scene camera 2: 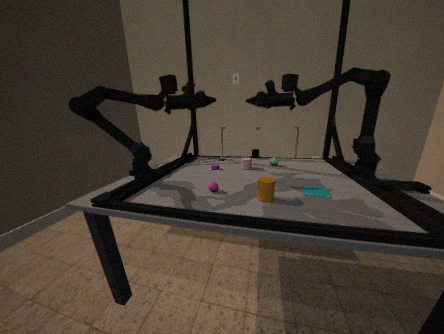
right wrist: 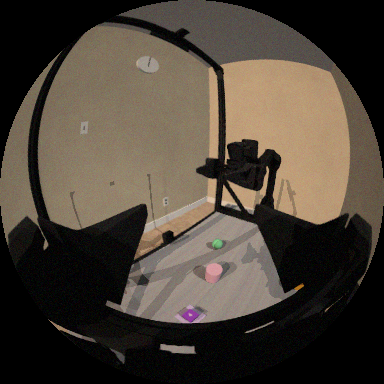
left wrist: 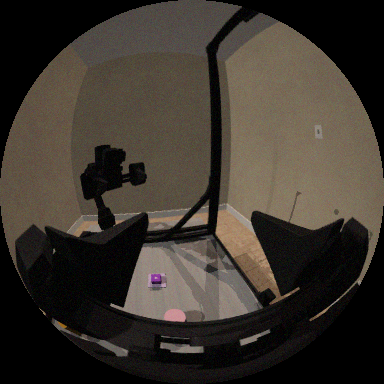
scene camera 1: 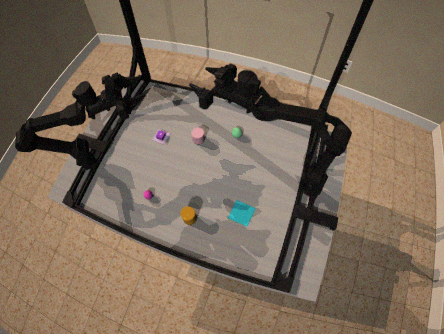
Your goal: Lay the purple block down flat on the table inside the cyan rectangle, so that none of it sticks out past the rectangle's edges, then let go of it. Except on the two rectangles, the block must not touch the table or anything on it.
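Places are measured from the left arm's base along level axes (x right, y up, z back), in centimetres.
Pixels of known places: left gripper, fingertip midpoint: [scene camera 2: 248, 101] [right wrist: 209, 172] [left wrist: 201, 217] [scene camera 1: 197, 76]; right gripper, fingertip midpoint: [scene camera 2: 212, 100] [right wrist: 202, 209] [left wrist: 127, 179] [scene camera 1: 142, 85]; left arm's base, link origin: [scene camera 2: 364, 174] [scene camera 1: 311, 189]; right arm's base, link origin: [scene camera 2: 143, 178] [scene camera 1: 88, 162].
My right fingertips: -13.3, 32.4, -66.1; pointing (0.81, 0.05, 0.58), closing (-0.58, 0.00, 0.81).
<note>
For each thing: its top centre in the pictures, then the offset to it from my right fingertips, as dx, dy, dz. "spot": a spot on its surface instead.
- small purple block, top centre: [right wrist: 189, 314] [left wrist: 155, 277] [scene camera 1: 160, 134] [scene camera 2: 215, 165] +0.8, -32.4, -0.3
- flat cyan rectangle, surface spot: [scene camera 1: 242, 213] [scene camera 2: 316, 191] spot: -9.2, -34.3, +47.2
- pink cylinder, top centre: [left wrist: 174, 316] [right wrist: 213, 268] [scene camera 1: 197, 132] [scene camera 2: 246, 158] +8.4, -29.1, +14.6
- green ball, top centre: [scene camera 1: 237, 129] [right wrist: 217, 239] [scene camera 2: 274, 157] +18.8, -29.8, +27.2
- orange cylinder, top centre: [scene camera 2: 266, 179] [scene camera 1: 187, 213] -21.7, -27.5, +31.7
- magenta ball, top centre: [scene camera 2: 213, 182] [scene camera 1: 147, 193] -23.7, -30.8, +13.0
The small purple block [scene camera 1: 160, 134] [scene camera 2: 215, 167] [left wrist: 156, 278] [right wrist: 190, 315] rests on a pale lilac rectangle [scene camera 1: 160, 141] [left wrist: 157, 286] at the back left of the table. The flat cyan rectangle [scene camera 1: 242, 213] [scene camera 2: 317, 192] lies at the front right with no block on it. My left gripper [scene camera 1: 199, 78] [scene camera 2: 247, 101] [left wrist: 201, 217] is open and empty, high above the back of the table, to the right of the block in the scene views. My right gripper [scene camera 1: 136, 89] [scene camera 2: 215, 100] [right wrist: 202, 210] is open and empty, high above the table's back left.
A pink cylinder [scene camera 1: 198, 135] [scene camera 2: 246, 164] [right wrist: 213, 273] stands right of the block, with a green ball [scene camera 1: 237, 132] [scene camera 2: 274, 162] [right wrist: 217, 244] farther right. An orange cylinder [scene camera 1: 188, 215] [scene camera 2: 266, 190] stands left of the cyan rectangle. A magenta ball [scene camera 1: 148, 194] [scene camera 2: 213, 187] lies front left.
</note>
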